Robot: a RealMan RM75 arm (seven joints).
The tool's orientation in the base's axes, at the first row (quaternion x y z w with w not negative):
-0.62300 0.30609 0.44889 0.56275
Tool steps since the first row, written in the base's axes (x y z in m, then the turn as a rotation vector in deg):
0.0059 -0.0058 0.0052 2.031 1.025 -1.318
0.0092 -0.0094 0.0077 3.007 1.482 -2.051
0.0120 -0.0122 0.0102 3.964 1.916 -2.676
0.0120 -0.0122 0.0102 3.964 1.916 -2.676
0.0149 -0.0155 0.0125 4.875 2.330 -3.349
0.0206 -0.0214 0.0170 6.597 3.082 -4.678
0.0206 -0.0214 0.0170 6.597 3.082 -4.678
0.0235 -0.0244 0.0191 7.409 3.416 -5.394
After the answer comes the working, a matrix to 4 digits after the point.
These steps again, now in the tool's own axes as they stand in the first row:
-0.0030 -0.0064 -0.0067 2.150 -1.422 0.516
-0.0044 -0.0098 -0.0109 3.269 -2.057 0.726
-0.0058 -0.0128 -0.0141 4.280 -2.717 0.921
-0.0058 -0.0128 -0.0141 4.280 -2.717 0.921
-0.0071 -0.0158 -0.0179 5.312 -3.312 1.105
-0.0096 -0.0217 -0.0247 7.312 -4.407 1.421
-0.0096 -0.0217 -0.0247 7.312 -4.407 1.421
-0.0107 -0.0246 -0.0282 8.333 -4.881 1.546

The tool's axes in the first row as the columns of a matrix, in the base's axes (rounded; the answer above uses it unrounded):
0.4096 -0.8866 -0.2148
0.1238 -0.1793 0.9760
-0.9038 -0.4264 0.0364

